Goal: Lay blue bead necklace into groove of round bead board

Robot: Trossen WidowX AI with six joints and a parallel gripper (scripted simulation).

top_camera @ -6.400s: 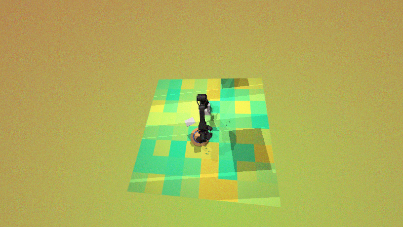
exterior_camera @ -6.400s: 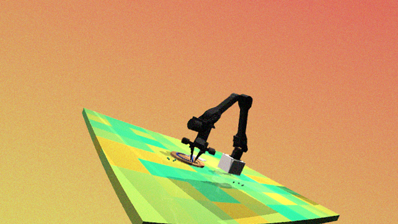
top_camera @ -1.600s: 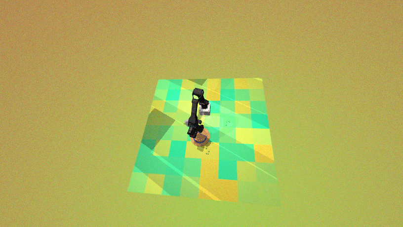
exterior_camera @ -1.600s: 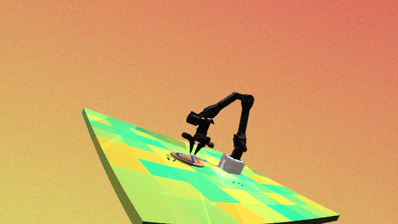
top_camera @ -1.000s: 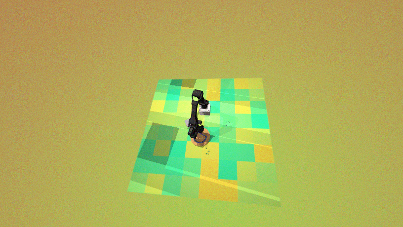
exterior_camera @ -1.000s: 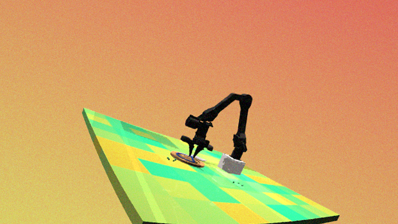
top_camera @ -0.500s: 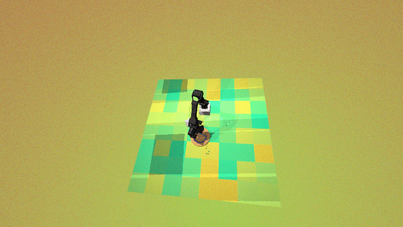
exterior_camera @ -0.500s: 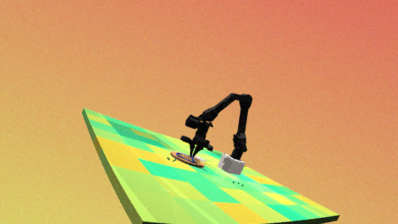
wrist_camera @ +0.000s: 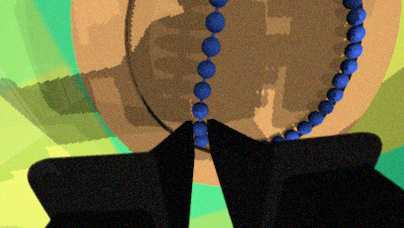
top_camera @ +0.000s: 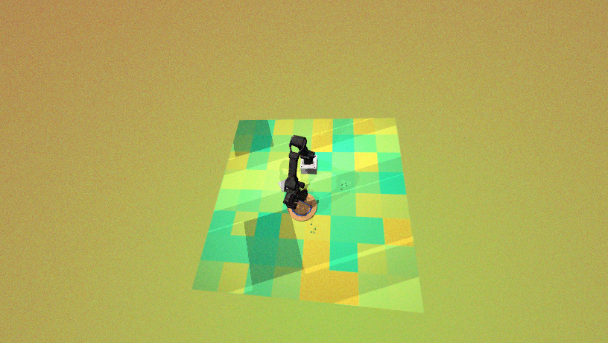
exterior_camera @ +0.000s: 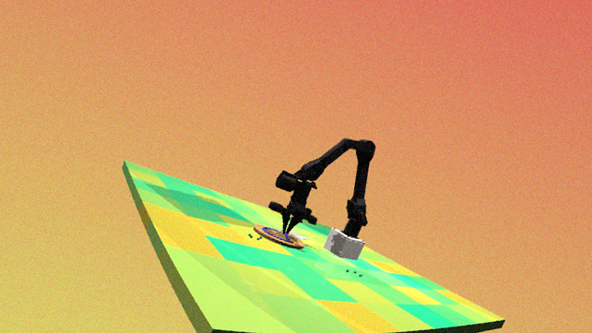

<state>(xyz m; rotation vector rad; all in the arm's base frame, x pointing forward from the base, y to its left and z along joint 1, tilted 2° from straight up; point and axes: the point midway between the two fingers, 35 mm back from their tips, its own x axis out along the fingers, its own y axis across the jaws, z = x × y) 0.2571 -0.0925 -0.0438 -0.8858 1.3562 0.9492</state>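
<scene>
My gripper tip is 5 cm short of the round bead board, 3 cm to the right of it and 1 cm above it. From my gripper tip the other things lie so: flat grey piece 13 cm behind, 8 cm to the right, 1 cm below.
</scene>
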